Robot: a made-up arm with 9 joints. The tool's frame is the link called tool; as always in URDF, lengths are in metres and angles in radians. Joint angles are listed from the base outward. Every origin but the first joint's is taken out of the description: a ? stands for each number. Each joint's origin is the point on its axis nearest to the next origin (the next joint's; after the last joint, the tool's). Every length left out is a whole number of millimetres.
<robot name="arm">
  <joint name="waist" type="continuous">
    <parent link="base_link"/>
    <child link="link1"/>
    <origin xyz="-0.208 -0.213 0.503" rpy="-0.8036 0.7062 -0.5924"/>
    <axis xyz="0 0 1"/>
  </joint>
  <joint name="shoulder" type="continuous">
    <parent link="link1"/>
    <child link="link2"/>
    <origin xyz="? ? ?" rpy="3.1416 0.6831 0"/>
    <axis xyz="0 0 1"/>
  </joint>
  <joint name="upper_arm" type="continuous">
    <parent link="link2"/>
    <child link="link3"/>
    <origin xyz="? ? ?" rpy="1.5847 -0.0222 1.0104"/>
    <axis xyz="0 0 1"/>
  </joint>
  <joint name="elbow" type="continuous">
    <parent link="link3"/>
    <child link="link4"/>
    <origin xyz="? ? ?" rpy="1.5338 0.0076 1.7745"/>
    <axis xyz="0 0 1"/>
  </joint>
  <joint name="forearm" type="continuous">
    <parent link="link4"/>
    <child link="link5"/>
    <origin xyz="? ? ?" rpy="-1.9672 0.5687 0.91"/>
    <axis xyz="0 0 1"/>
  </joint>
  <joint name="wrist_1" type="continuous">
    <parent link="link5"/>
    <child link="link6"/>
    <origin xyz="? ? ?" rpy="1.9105 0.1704 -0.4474"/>
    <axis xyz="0 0 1"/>
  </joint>
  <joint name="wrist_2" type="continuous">
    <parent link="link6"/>
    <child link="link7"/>
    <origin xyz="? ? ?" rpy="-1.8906 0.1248 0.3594"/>
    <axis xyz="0 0 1"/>
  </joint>
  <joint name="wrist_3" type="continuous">
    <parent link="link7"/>
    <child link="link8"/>
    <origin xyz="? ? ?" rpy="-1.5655 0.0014 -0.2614"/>
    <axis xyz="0 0 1"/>
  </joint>
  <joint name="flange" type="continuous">
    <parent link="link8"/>
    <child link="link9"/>
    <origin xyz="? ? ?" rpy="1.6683 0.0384 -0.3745"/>
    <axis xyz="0 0 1"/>
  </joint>
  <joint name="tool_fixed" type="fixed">
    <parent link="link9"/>
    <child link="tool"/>
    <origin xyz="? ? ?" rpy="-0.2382 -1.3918 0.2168"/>
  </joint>
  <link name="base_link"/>
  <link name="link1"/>
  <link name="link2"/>
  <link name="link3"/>
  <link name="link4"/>
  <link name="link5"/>
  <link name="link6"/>
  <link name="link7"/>
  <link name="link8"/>
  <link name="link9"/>
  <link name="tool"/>
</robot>
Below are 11 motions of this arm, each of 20 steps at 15 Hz.
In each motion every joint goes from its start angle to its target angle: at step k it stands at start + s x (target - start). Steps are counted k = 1, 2, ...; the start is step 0. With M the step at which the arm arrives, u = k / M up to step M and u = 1 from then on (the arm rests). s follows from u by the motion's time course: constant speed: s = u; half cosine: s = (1 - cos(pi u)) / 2; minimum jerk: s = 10 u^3 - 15 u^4 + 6 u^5.
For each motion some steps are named. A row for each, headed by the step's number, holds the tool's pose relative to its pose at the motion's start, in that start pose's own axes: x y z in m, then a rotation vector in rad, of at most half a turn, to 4 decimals.
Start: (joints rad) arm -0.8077 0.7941 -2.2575 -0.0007 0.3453 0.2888 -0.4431 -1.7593 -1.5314
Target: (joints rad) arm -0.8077 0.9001 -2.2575 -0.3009 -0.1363 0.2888 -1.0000 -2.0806 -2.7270
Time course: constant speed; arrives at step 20
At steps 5, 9, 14, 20:
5: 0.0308 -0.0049 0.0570 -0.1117 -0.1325 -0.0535
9: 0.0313 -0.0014 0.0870 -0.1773 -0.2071 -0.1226
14: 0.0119 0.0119 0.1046 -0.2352 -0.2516 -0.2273
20: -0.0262 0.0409 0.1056 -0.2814 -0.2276 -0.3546

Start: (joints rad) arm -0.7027 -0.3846 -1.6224 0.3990 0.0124 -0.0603 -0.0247 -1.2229 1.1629
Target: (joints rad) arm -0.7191 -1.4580 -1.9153 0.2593 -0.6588 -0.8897 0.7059 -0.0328 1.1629
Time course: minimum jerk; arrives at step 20
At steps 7, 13, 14, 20:
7: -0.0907 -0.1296 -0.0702 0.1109 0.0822 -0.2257
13: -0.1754 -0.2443 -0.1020 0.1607 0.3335 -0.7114
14: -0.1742 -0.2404 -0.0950 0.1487 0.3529 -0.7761
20: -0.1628 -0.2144 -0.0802 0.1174 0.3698 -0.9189

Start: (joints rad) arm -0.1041 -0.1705 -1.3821 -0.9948 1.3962 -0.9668 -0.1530 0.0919 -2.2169
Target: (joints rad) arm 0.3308 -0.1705 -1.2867 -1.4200 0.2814 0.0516 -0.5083 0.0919 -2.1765
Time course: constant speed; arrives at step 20
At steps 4, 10, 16, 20:
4: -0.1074 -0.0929 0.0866 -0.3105 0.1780 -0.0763
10: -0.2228 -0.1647 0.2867 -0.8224 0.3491 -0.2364
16: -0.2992 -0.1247 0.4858 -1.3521 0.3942 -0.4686
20: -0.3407 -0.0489 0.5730 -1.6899 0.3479 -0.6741

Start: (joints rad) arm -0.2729 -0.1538 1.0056 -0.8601 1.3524 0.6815 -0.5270 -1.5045 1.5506
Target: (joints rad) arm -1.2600 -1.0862 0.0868 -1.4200 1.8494 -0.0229 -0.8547 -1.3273 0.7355
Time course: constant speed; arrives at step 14
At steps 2, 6, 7, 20:
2: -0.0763 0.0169 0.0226 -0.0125 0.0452 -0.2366
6: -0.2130 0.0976 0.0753 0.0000 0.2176 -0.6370
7: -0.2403 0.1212 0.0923 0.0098 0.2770 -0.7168
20: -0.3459 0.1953 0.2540 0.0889 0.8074 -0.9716

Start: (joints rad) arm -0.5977 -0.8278 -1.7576 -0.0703 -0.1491 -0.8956 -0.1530 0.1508 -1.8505
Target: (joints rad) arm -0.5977 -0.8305 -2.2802 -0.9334 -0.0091 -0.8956 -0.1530 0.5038 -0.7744
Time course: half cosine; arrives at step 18
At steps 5, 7, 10, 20:
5: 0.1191 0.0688 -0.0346 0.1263 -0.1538 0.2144
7: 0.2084 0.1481 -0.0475 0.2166 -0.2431 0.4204
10: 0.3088 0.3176 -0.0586 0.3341 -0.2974 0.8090
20: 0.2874 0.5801 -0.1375 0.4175 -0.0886 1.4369

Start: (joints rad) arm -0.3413 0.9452 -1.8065 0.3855 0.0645 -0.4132 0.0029 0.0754 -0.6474
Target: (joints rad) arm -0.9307 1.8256 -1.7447 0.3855 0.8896 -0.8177 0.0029 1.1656 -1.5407
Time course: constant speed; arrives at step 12
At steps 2, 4, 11, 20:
2: -0.0979 0.1113 -0.0467 0.0466 0.3870 0.2579
4: -0.2034 0.2511 -0.0624 0.1321 0.6861 0.5830
11: -0.6027 0.8692 0.4031 0.9536 0.7262 1.7588
20: -0.6206 0.9287 0.5568 1.1349 0.5909 1.8425

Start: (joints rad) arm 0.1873 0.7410 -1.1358 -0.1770 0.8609 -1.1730 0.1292 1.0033 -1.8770
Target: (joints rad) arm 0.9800 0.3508 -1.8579 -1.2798 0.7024 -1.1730 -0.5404 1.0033 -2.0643
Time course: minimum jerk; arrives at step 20
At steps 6, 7, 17, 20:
6: 0.0295 -0.0200 0.0595 -0.2011 0.0846 0.2074
7: 0.0369 -0.0233 0.0821 -0.2907 0.1292 0.2983
17: -0.0842 -0.0371 0.2120 -1.1038 0.8092 1.1665
20: -0.0938 -0.0397 0.2165 -1.1250 0.8407 1.1943

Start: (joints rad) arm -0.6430 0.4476 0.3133 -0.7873 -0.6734 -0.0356 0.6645 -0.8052 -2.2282
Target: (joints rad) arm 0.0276 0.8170 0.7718 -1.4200 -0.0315 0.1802 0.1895 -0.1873 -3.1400
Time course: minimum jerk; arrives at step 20
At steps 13, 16, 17, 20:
13: -0.0512 0.2002 0.3776 -0.6617 -0.5599 0.5280
16: -0.1275 0.2248 0.4626 -0.7823 -0.7659 0.5903
17: -0.1431 0.2269 0.4764 -0.8014 -0.8051 0.5984
20: -0.1567 0.2281 0.4877 -0.8171 -0.8391 0.6045

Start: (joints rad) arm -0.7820 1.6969 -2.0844 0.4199 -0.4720 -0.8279 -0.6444 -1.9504 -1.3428
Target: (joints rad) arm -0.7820 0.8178 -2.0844 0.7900 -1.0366 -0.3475 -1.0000 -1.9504 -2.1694
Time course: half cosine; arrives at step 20
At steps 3, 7, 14, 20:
3: 0.0097 -0.0101 0.0330 -0.0589 -0.1165 -0.0261
7: -0.0149 -0.0308 0.1746 -0.2906 -0.5795 -0.1571
14: -0.3411 0.0620 0.2980 -0.7282 -1.6734 -0.6095
20: -0.4601 0.1233 0.2162 -0.8106 -2.1111 -0.8206

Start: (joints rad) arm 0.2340 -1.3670 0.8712 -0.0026 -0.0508 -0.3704 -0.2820 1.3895 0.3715
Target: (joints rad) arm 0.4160 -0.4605 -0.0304 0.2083 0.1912 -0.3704 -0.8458 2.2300 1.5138
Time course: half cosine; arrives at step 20
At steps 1, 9, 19, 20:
1: -0.0013 -0.0028 0.0015 0.0018 -0.0015 -0.0060
9: -0.1348 -0.1549 0.0876 0.1859 -0.2141 -0.4547
19: -0.2852 -0.2670 0.2037 0.5053 -0.9536 -0.9761
20: -0.2863 -0.2684 0.2057 0.5078 -0.9644 -0.9796

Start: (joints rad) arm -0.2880 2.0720 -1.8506 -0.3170 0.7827 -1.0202 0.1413 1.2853 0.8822
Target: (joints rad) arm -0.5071 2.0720 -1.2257 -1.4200 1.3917 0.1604 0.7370 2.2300 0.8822
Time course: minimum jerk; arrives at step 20
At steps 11, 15, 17, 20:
11: 0.3551 0.3163 -0.6164 0.4232 0.8317 0.8019
15: 0.2791 0.6216 -0.9106 0.5879 1.1468 1.2556
17: 0.2295 0.7056 -0.9690 0.6313 1.2043 1.3688
20: 0.2095 0.7348 -0.9870 0.6468 1.2218 1.4073

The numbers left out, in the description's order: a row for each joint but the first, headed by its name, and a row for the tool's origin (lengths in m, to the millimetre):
shoulder: -0.019 -0.017 0
upper_arm: 0.315 -0.195 0
elbow: -0.252 0.091 0
forearm: 0.105 -0.052 0
wrist_1: -0.131 -0.462 0
wrist_2: -0.033 -0.07 0
wrist_3: -0.02 0.045 0
flange: -0.004 -0.12 0
tool: 0.174 -0.429 0

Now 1 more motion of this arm.
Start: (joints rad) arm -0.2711 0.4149 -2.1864 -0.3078 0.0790 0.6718 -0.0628 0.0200 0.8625
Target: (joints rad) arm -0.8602 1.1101 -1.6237 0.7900 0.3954 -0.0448 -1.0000 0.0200 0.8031
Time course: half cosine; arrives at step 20
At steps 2, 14, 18, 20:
2: -0.0220 0.0095 -0.0007 -0.0129 -0.0038 -0.0306
14: -0.4491 0.5724 0.1048 -0.4313 0.2818 -0.8890
18: -0.4463 0.7156 0.1748 -0.5128 0.4589 -1.0209
20: -0.4430 0.7332 0.1854 -0.5226 0.4857 -1.0354

